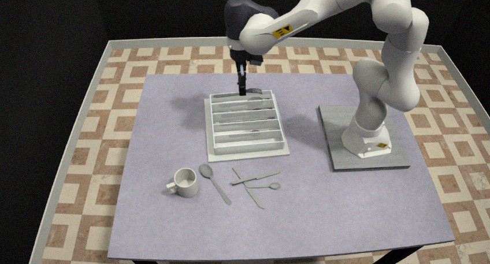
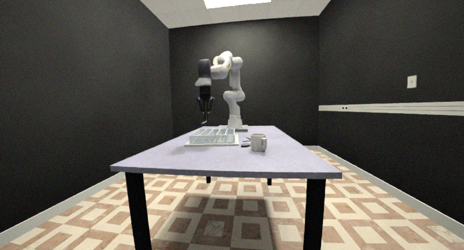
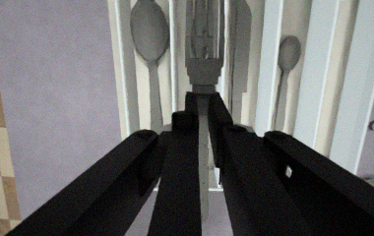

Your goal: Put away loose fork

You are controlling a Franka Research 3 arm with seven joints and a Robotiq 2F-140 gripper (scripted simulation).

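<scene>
Right now my hand is 150 mm above the spoon, 110 mm to the right of it and 40 mm past it. From my hand the other things lie so: white mug 360 mm to the left, 200 mm ahead, 140 mm below; then knife 310 mm to the left, 170 mm below, 40 mm behind.
</scene>
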